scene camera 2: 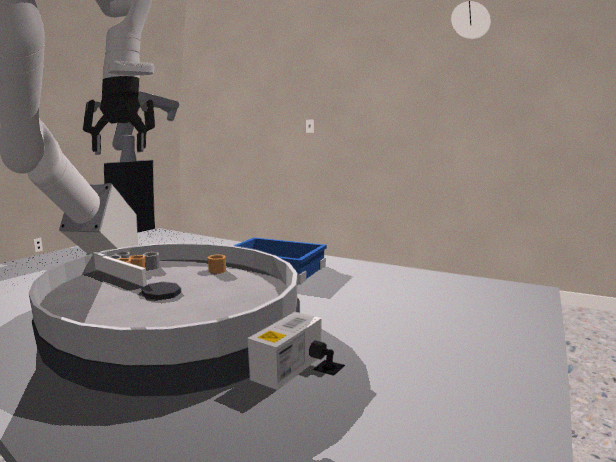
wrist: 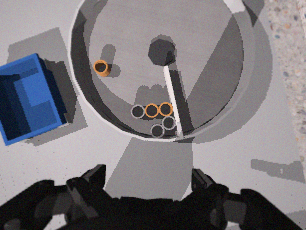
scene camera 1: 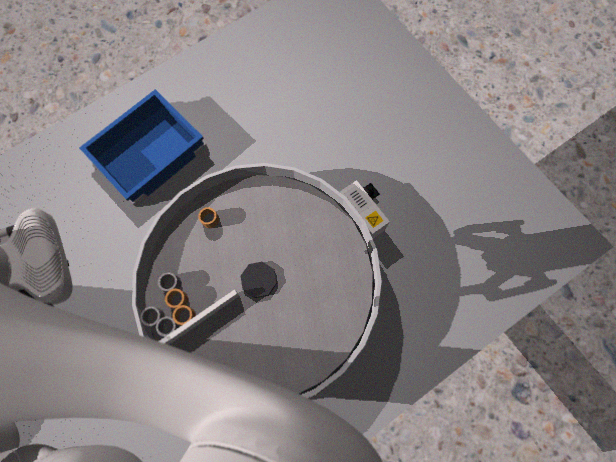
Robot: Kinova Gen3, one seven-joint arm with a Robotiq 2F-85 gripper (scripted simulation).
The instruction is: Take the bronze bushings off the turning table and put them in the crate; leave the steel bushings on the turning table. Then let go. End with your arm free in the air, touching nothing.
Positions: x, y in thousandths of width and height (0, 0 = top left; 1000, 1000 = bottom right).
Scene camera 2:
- gripper: 194, 332
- round turning table: 160, 646
